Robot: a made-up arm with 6 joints. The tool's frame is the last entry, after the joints. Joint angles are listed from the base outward. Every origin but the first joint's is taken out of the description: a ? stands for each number. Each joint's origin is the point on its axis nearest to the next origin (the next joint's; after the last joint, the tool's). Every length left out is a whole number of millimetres.
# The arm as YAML. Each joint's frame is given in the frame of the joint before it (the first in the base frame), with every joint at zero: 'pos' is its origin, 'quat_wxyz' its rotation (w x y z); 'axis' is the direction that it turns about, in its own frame. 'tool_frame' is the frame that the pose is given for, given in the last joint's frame.
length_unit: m
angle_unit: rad
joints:
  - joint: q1
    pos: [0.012, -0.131, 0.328]
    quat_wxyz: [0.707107, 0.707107, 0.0, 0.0]
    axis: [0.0, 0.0, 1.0]
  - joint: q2
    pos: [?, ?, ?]
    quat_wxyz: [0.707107, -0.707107, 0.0, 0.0]
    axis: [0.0, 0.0, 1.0]
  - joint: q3
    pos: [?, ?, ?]
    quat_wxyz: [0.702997, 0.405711, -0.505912, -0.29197]
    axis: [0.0, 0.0, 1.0]
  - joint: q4
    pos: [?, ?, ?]
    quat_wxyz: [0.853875, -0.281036, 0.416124, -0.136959]
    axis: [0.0, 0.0, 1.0]
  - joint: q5
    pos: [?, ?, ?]
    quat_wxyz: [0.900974, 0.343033, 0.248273, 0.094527]
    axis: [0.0, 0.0, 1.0]
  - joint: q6
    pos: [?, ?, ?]
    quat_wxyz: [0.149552, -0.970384, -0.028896, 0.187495]
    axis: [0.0, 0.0, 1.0]
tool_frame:
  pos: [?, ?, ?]
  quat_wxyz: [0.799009, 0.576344, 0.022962, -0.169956]
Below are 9 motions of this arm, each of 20 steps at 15 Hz.
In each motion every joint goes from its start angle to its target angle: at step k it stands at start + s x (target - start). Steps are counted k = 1, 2, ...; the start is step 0. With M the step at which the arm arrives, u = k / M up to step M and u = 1 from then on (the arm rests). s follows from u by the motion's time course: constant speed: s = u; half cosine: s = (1 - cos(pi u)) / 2; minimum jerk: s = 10 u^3 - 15 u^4 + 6 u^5.
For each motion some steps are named. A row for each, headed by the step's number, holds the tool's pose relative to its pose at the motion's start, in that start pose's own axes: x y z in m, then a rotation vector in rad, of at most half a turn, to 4 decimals.
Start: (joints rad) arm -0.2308 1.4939 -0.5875 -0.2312 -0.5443 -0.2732
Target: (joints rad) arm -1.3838 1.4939 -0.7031 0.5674 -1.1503 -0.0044
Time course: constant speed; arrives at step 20
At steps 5, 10, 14, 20:
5: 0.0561 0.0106 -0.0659 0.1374 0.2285 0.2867
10: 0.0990 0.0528 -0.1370 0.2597 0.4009 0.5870
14: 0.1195 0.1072 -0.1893 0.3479 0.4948 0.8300
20: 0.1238 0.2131 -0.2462 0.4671 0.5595 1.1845

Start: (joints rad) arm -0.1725 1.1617 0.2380 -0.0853 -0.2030 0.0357
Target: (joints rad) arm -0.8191 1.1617 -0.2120 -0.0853 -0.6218 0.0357
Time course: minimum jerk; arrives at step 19
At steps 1, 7, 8, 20:
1: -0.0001 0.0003 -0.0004 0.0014 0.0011 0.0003
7: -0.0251 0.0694 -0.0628 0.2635 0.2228 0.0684
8: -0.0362 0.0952 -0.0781 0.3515 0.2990 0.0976
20: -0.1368 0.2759 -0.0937 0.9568 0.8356 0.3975

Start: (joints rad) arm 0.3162 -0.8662 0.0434 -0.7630 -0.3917 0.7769
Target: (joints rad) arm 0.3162 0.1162 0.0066 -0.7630 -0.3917 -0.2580
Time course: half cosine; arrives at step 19
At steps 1, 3, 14, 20:
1: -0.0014 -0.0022 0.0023 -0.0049 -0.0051 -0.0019
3: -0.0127 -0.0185 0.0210 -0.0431 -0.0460 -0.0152
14: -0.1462 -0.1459 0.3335 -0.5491 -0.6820 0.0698
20: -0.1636 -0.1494 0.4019 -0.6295 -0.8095 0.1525

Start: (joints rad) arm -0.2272 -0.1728 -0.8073 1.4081 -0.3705 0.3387
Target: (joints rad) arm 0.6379 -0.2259 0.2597 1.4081 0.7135 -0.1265
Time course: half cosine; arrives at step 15
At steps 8, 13, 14, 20:
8: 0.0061 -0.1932 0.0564 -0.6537 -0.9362 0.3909
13: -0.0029 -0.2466 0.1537 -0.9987 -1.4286 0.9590
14: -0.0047 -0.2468 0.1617 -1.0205 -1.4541 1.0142
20: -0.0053 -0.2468 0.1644 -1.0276 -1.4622 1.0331

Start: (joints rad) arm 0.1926 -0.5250 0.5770 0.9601 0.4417 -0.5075
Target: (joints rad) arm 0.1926 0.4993 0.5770 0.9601 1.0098 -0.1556
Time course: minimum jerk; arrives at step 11
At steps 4, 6, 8, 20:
4: 0.0051 -0.0706 -0.1074 0.1705 -0.2356 0.1452
6: 0.0478 -0.1238 -0.2357 0.3788 -0.5495 0.3092
8: 0.1052 -0.1414 -0.3278 0.5549 -0.8339 0.4270
20: 0.1339 -0.1428 -0.3619 0.6335 -0.9644 0.4709

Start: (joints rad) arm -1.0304 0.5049 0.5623 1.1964 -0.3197 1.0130
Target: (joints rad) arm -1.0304 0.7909 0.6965 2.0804 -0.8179 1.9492
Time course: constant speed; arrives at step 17
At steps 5, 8, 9, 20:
5: 0.0651 -0.0356 -0.0098 -0.3500 0.2589 0.0435
8: 0.1004 -0.0643 -0.0192 -0.5477 0.4288 0.0140
9: 0.1113 -0.0758 -0.0224 -0.6099 0.4873 -0.0051
20: 0.1731 -0.2075 -0.0286 -0.9984 0.9700 -0.3174

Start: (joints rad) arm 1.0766 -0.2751 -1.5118 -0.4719 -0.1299 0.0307
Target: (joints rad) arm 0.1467 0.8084 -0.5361 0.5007 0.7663 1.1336
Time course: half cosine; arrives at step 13
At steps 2, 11, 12, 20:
2: -0.0035 -0.0099 0.0336 -0.1088 -0.0154 -0.0123
11: 0.1460 0.1698 0.4744 -1.4484 0.7842 0.5768
12: 0.1610 0.1831 0.4731 -1.4667 0.8272 0.6533
20: 0.1658 0.1875 0.4722 -1.4717 0.8407 0.6801

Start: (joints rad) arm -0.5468 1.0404 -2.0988 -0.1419 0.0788 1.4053
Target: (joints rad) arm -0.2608 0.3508 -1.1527 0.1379 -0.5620 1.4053
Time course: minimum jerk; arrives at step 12
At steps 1, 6, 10, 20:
1: 0.0004 -0.0027 0.0007 -0.0051 0.0000 -0.0032
6: -0.0220 -0.2474 0.1200 -0.4092 0.0031 -0.3937
10: -0.1484 -0.4015 0.2685 -0.5786 -0.0427 -0.8528
20: -0.1612 -0.4091 0.2787 -0.5817 -0.0499 -0.8889

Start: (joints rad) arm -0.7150 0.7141 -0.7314 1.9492 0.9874 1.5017
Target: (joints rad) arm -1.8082 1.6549 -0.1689 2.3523 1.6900 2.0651
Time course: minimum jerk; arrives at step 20
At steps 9, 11, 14, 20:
9: -0.1383 -0.1537 0.0511 0.2326 -0.3623 -0.1692
11: -0.2497 -0.1982 0.0385 0.2968 -0.5422 -0.3448
14: -0.4223 -0.1854 -0.0052 0.3237 -0.7644 -0.6500
20: -0.5340 -0.1172 -0.0404 0.2982 -0.8967 -0.8891

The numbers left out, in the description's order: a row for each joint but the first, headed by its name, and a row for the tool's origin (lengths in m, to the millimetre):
q2: 0.074 0.117 0.0
q3: -0.29 -0.091 0.0
q4: 0.045 -0.205 0.0
q5: -0.003 -0.076 0.0
q6: 0.039 -0.271 0.0
tool: -0.024 -0.181 0.0

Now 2 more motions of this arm.
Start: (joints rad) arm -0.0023 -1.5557 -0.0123 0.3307 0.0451 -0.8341
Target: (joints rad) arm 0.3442 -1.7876 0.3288 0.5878 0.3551 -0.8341
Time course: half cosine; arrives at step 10
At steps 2, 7, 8, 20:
2: -0.0002 0.0000 -0.0102 0.0111 -0.0500 0.0133
7: 0.0190 0.0059 -0.0623 0.0814 -0.3722 0.1160
8: 0.0248 0.0076 -0.0671 0.0923 -0.4159 0.1331
20: 0.0303 0.0091 -0.0705 0.1021 -0.4520 0.1479

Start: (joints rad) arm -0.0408 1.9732 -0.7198 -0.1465 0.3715 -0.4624
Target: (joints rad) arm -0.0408 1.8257 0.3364 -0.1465 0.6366 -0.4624
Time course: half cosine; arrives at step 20
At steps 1, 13, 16, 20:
1: 0.0018 -0.0015 0.0001 -0.0033 -0.0049 0.0044
13: 0.2317 -0.0942 0.1081 -0.3867 -0.5352 0.5593
16: 0.2835 -0.0867 0.1583 -0.4787 -0.6477 0.7097
20: 0.3089 -0.0771 0.1876 -0.5277 -0.7042 0.7932

